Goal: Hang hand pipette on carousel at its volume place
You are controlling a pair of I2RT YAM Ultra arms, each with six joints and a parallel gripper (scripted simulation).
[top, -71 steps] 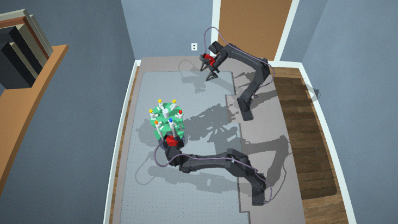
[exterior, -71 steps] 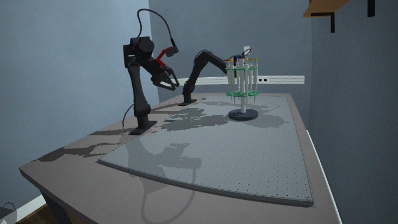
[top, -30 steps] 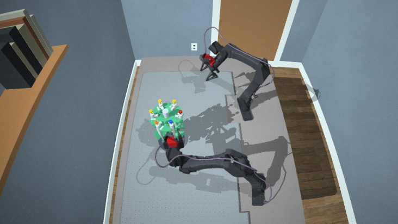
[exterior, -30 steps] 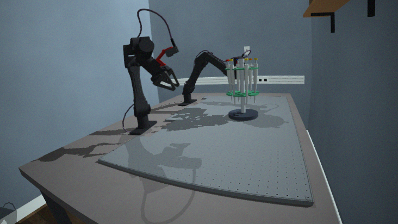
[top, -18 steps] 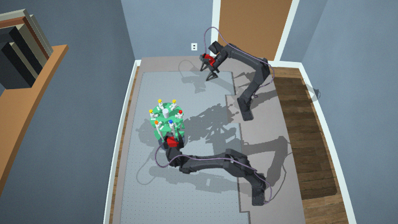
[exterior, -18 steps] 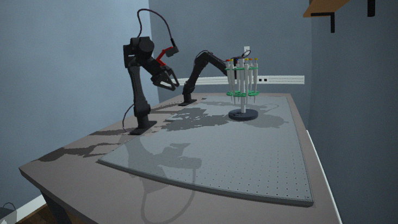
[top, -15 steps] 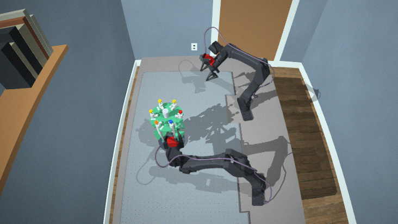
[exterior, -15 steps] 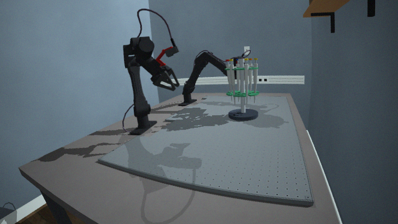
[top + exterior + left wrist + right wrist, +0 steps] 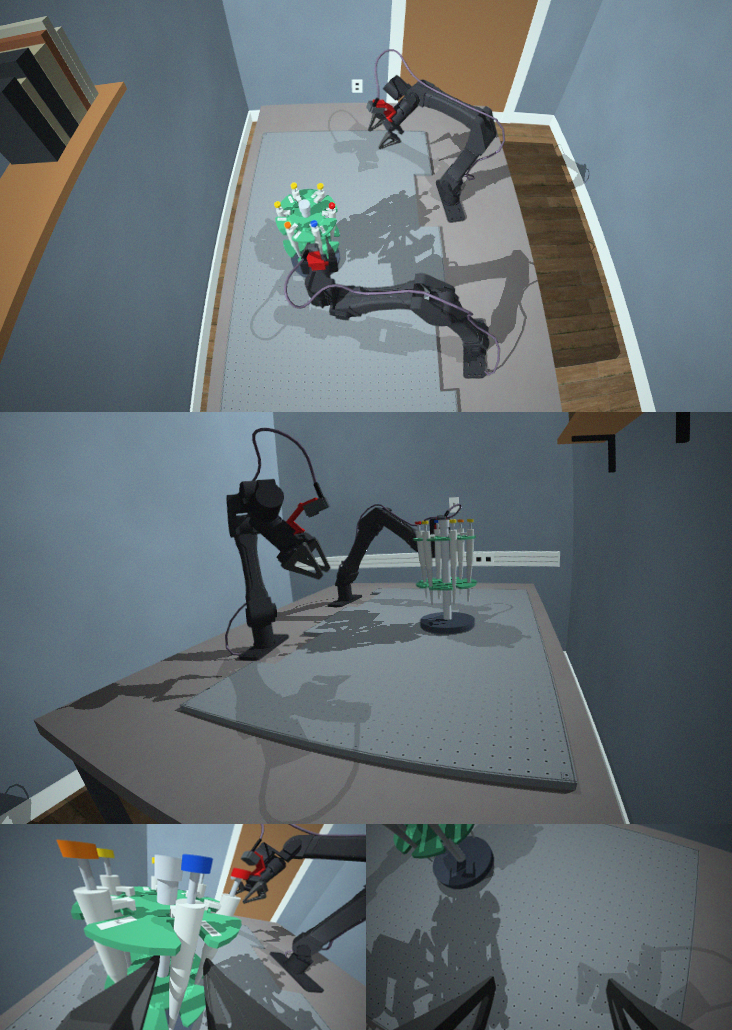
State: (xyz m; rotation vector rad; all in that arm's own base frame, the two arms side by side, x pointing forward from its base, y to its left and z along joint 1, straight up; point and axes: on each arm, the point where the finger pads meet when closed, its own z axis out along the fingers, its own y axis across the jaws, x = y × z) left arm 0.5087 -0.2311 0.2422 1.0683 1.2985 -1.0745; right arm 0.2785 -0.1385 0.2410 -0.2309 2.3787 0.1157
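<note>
Right now the white hand pipette is 30 mm below my left hand, 10 mm to the right of it and 10 mm ahead of it.
</note>
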